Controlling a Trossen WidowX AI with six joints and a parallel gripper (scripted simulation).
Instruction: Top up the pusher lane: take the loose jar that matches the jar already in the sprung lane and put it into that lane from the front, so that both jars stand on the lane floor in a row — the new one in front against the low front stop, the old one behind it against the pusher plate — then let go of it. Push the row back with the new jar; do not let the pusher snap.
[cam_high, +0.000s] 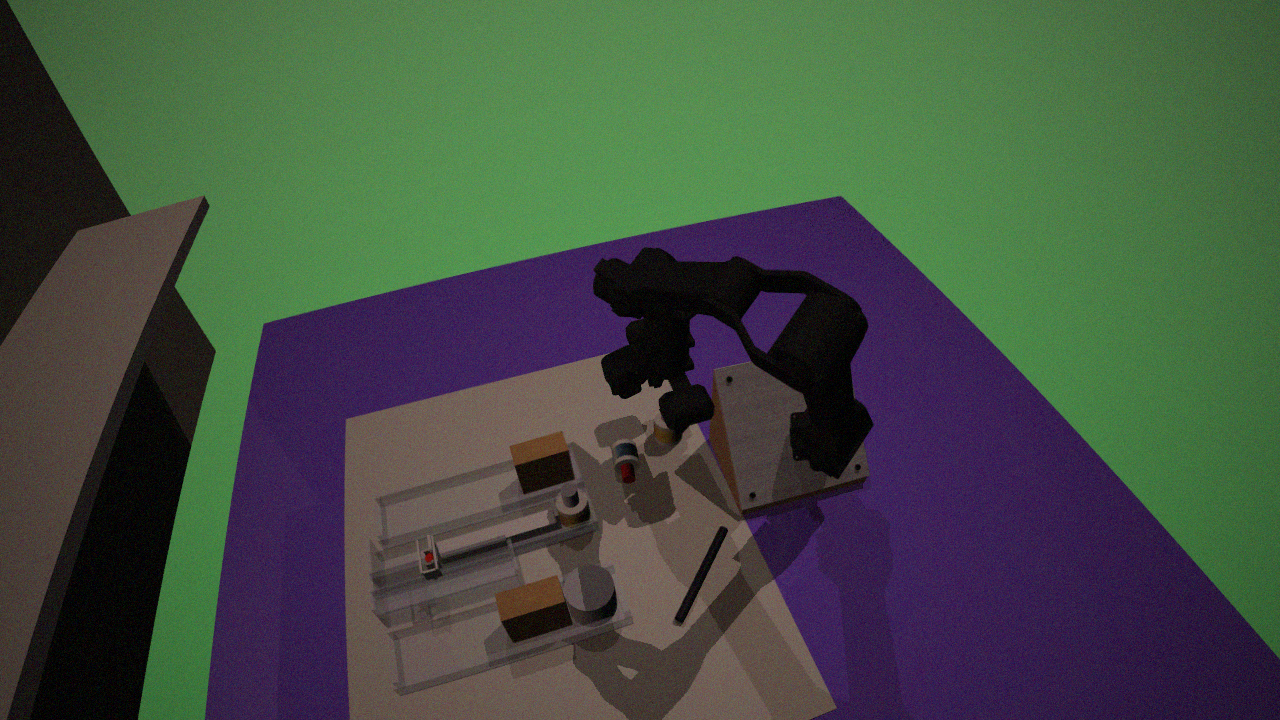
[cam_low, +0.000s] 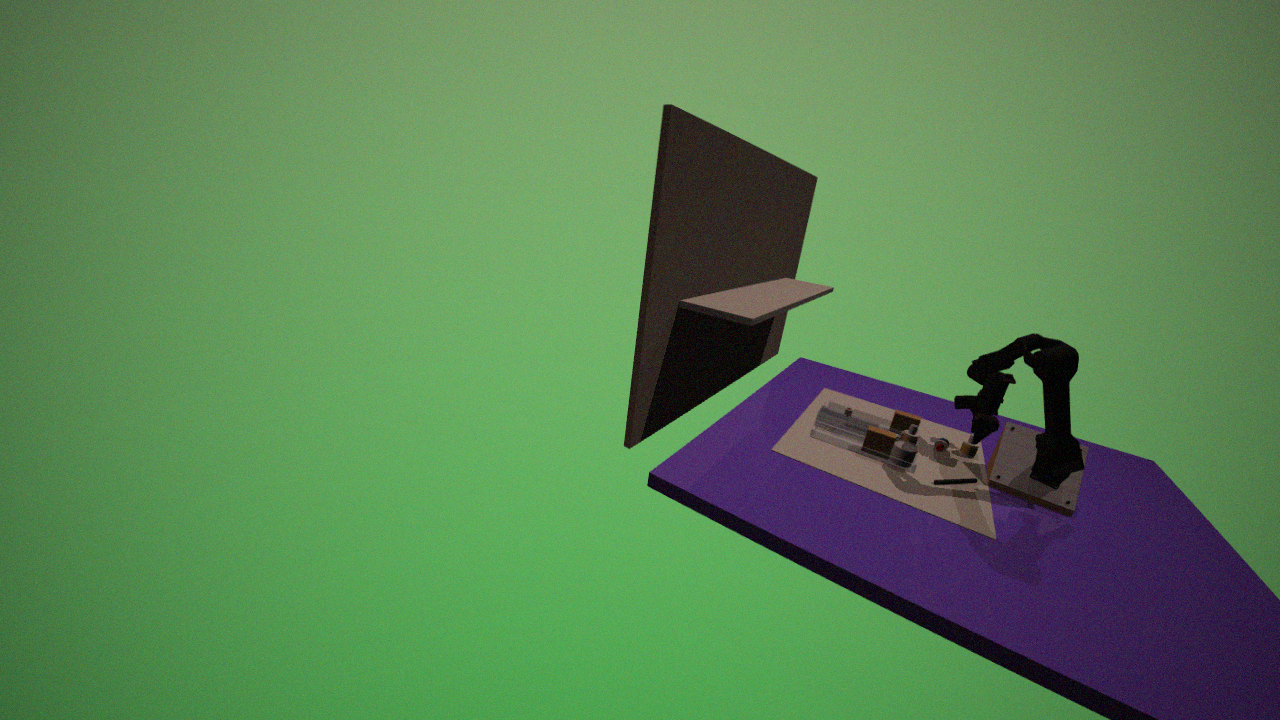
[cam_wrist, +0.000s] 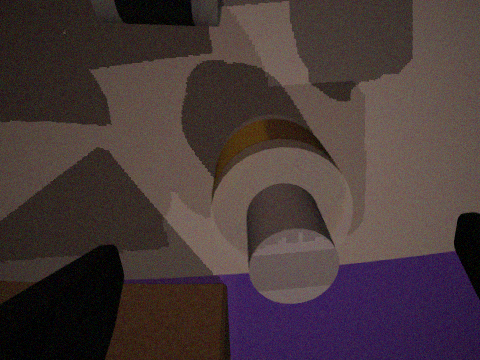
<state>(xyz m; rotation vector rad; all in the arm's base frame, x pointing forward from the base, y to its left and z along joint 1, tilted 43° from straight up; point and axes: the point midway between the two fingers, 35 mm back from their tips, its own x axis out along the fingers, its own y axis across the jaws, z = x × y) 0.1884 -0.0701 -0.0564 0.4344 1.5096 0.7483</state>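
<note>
Now: the wide grey cylinder 25 cm to the left of my gripper tip, 14 cm ahead of it and 3 cm below it. Round my gripper tip: black rod: 23 cm to the left, 5 cm below; then red mark: 32 cm ahead, 20 cm to the left, 1 cm above; then sprung lane: 29 cm ahead, 18 cm to the left, 4 cm below.
</note>
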